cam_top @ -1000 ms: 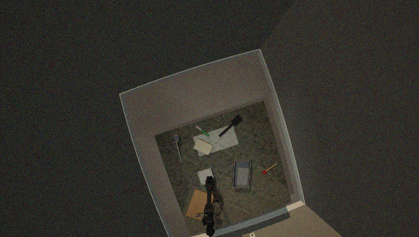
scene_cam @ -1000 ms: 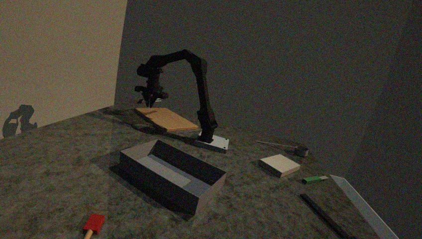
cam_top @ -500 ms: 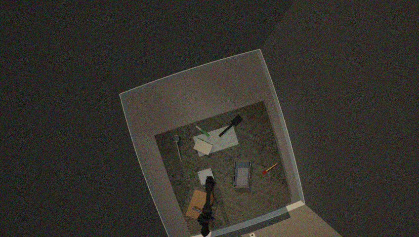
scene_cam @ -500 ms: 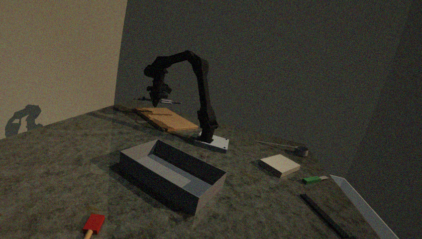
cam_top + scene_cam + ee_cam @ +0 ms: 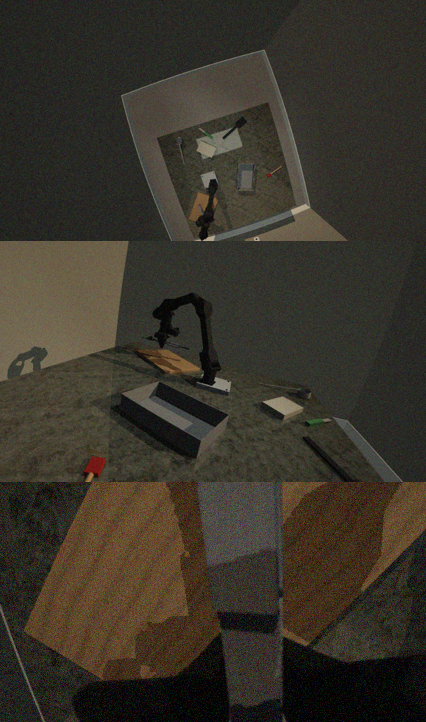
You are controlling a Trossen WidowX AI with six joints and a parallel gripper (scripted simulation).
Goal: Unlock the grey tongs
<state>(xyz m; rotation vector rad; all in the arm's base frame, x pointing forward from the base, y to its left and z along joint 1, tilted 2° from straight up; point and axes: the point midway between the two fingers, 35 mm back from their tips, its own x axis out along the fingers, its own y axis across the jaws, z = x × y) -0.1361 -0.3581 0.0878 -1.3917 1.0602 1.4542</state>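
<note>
Now: the wooden board 70 mm below my gripper tip, 30 mm to the left of it and 20 mm behind it. The rest, counted from my gripper tip: roasting tin 500 mm ahead, 370 mm to the left, 50 mm below; block 730 mm to the left, 120 mm ahead, 60 mm below; red-headed brush 820 mm ahead, 340 mm to the left, 70 mm below.
</note>
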